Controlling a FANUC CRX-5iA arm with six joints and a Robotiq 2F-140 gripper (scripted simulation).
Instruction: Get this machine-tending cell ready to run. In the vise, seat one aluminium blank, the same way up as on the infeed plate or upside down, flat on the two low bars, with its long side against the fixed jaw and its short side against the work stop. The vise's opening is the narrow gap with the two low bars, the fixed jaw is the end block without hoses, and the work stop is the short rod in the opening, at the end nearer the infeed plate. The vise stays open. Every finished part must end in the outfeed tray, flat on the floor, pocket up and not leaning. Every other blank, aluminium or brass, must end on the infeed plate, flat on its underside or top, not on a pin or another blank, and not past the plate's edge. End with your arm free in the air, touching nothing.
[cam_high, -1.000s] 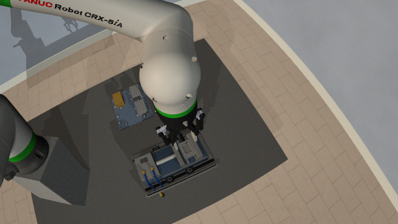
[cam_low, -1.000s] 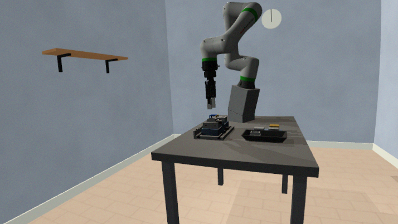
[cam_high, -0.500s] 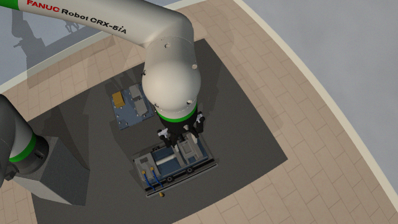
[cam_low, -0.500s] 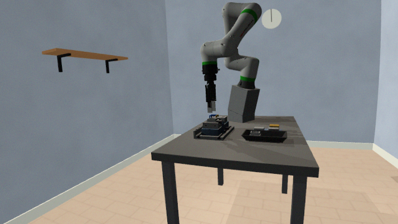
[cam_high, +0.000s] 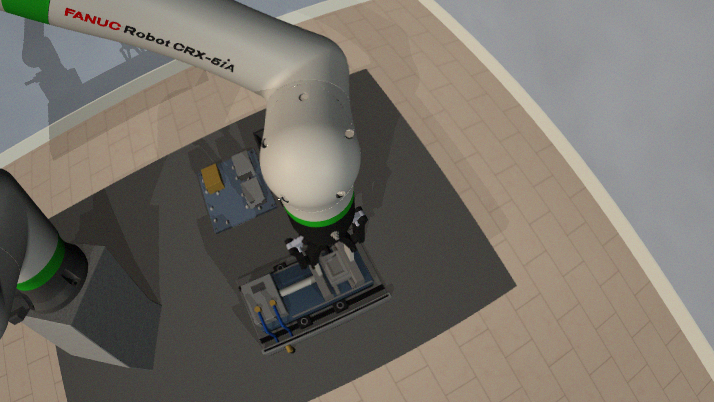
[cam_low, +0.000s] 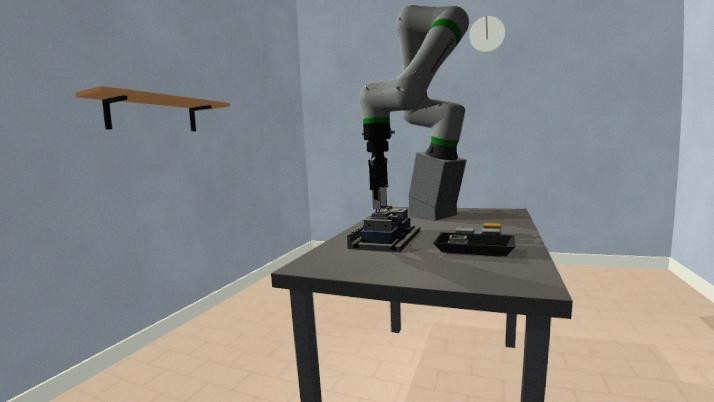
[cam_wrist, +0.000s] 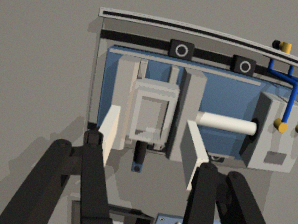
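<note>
Right now the white rod is 90 mm below my hand, 90 mm behind it and 20 mm to the left of it. From my hand the other things lie so: brass blank (400 mm to the left, 140 mm below, 130 mm behind); vise (120 mm below, 70 mm behind, 10 mm to the left).
</note>
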